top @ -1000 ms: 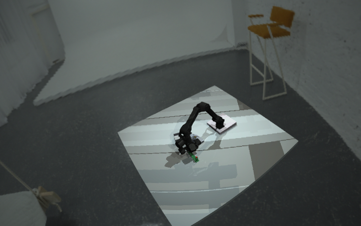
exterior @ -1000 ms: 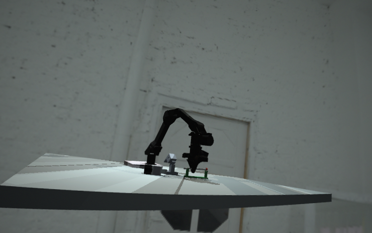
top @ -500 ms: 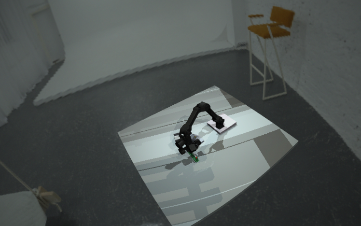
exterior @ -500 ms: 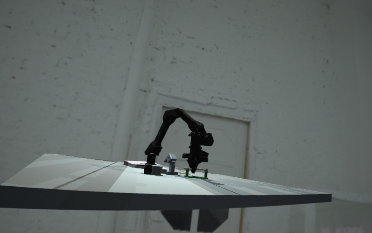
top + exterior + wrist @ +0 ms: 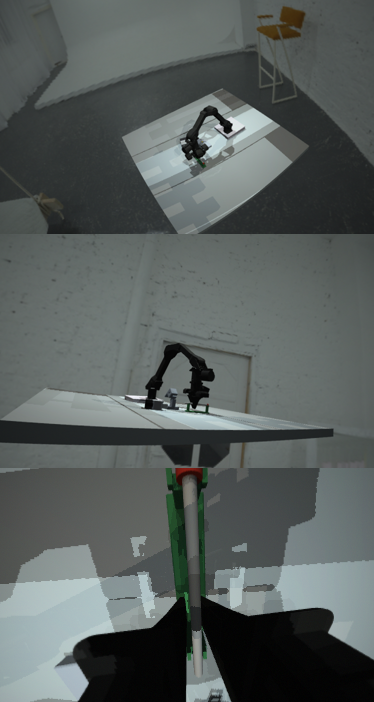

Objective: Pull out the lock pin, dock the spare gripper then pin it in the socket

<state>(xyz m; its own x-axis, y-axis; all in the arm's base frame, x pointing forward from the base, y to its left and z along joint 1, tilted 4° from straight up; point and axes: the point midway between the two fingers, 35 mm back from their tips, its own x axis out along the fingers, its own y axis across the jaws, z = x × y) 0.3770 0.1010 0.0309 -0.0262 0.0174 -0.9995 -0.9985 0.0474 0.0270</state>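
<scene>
My gripper tip is 20 mm to the right of the green cradle. From my gripper tip the other things lie so: spare gripper: 230 mm to the right, 10 mm ahead; grey mount stand: 100 mm to the right, 90 mm behind, 40 mm above.
</scene>
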